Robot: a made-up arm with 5 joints. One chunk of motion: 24 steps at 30 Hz.
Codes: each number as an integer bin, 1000 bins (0 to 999) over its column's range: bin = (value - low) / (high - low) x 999, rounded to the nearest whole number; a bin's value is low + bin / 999 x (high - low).
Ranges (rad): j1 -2.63..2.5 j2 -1.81..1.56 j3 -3..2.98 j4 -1.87..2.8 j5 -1.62..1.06
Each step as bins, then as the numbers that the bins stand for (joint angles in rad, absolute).
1 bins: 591 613 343 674 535
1 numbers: 0.4049 0.2579 -0.9468 1.2807 -0.1848
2 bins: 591 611 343 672 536
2 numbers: 0.4049 0.2511 -0.9468 1.2714 -0.1821
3 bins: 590 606 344 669 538
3 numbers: 0.3997 0.2343 -0.9408 1.2574 -0.1767
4 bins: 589 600 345 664 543
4 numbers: 0.3946 0.2140 -0.9348 1.2340 -0.1633
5 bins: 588 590 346 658 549
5 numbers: 0.3895 0.1803 -0.9288 1.2059 -0.1472
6 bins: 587 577 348 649 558
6 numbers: 0.3843 0.1364 -0.9169 1.1639 -0.1231
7 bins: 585 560 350 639 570
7 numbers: 0.3741 0.0791 -0.9049 1.1171 -0.0909
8 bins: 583 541 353 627 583
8 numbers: 0.3638 0.0150 -0.8869 1.0610 -0.0560
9 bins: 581 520 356 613 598
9 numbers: 0.3535 -0.0558 -0.8690 0.9956 -0.0158
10 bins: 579 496 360 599 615
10 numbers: 0.3432 -0.1368 -0.8450 0.9301 0.0298
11 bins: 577 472 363 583 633
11 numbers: 0.3330 -0.2178 -0.8271 0.8553 0.0781
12 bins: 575 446 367 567 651
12 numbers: 0.3227 -0.3055 -0.8031 0.7805 0.1264
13 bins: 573 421 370 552 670
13 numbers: 0.3124 -0.3898 -0.7852 0.7104 0.1774
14 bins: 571 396 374 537 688
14 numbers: 0.3022 -0.4741 -0.7612 0.6403 0.2257
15 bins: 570 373 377 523 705
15 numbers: 0.2970 -0.5517 -0.7433 0.5749 0.2713
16 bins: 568 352 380 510 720
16 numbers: 0.2868 -0.6226 -0.7253 0.5141 0.3115
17 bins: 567 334 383 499 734
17 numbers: 0.2816 -0.6833 -0.7074 0.4627 0.3491
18 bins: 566 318 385 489 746
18 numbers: 0.2765 -0.7373 -0.6954 0.4159 0.3813
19 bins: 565 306 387 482 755
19 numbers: 0.2714 -0.7777 -0.6834 0.3832 0.4054
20 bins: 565 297 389 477 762
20 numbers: 0.2714 -0.8081 -0.6715 0.3598 0.4242
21 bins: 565 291 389 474 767
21 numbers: 0.2714 -0.8283 -0.6715 0.3458 0.4376
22 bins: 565 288 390 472 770
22 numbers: 0.2714 -0.8385 -0.6655 0.3364 0.4457
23 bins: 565 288 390 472 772
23 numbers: 0.2714 -0.8385 -0.6655 0.3364 0.4510
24 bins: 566 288 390 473 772
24 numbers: 0.2765 -0.8385 -0.6655 0.3411 0.4510
